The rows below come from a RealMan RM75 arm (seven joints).
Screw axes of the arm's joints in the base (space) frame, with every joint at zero. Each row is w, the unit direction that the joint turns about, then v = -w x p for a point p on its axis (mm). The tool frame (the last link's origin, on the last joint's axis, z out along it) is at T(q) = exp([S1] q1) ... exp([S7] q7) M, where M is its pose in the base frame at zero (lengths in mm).
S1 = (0, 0, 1, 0.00, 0.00, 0.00)
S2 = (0, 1, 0, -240.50, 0.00, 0.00)
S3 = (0, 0, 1, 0.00, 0.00, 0.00)
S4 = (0, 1, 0, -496.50, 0.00, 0.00)
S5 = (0, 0, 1, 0.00, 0.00, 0.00)
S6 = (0, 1, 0, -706.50, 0.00, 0.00)
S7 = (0, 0, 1, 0.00, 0.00, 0.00)
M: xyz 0.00 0.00 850.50 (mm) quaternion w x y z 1 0 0 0
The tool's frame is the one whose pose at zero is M.
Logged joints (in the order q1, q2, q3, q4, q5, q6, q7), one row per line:
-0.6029 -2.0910 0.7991 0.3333 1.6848 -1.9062 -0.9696
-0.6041 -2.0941 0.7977 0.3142 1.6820 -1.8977 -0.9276
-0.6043 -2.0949 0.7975 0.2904 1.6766 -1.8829 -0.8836
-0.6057 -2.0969 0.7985 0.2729 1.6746 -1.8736 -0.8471
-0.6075 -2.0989 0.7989 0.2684 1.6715 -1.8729 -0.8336
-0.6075 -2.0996 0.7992 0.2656 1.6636 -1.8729 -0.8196
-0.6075 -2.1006 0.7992 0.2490 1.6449 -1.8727 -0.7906
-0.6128 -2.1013 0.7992 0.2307 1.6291 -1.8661 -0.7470
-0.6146 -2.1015 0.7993 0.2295 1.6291 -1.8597 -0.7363
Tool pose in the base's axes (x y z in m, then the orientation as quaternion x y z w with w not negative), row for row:
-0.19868 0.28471 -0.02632 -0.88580 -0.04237 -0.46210 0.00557
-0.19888 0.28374 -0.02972 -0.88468 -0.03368 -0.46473 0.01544
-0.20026 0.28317 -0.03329 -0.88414 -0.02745 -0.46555 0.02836
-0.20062 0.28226 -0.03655 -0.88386 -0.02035 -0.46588 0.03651
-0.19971 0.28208 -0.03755 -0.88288 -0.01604 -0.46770 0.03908
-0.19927 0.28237 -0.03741 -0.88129 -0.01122 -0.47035 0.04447
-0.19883 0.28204 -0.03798 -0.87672 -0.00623 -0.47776 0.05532
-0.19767 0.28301 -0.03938 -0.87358 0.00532 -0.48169 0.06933
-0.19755 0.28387 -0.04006 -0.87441 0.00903 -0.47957 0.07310
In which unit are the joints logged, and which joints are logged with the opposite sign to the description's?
The joints are logged in radians. Opposite sign: q6.
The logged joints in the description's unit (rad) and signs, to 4 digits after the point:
-0.6029 -2.0910 0.7991 0.3333 1.6848 1.9062 -0.9696
-0.6041 -2.0941 0.7977 0.3142 1.6820 1.8977 -0.9276
-0.6043 -2.0949 0.7975 0.2904 1.6766 1.8829 -0.8836
-0.6057 -2.0969 0.7985 0.2729 1.6746 1.8736 -0.8471
-0.6075 -2.0989 0.7989 0.2684 1.6715 1.8729 -0.8336
-0.6075 -2.0996 0.7992 0.2656 1.6636 1.8729 -0.8196
-0.6075 -2.1006 0.7992 0.2490 1.6449 1.8727 -0.7906
-0.6128 -2.1013 0.7992 0.2307 1.6291 1.8661 -0.7470
-0.6146 -2.1015 0.7993 0.2295 1.6291 1.8597 -0.7363

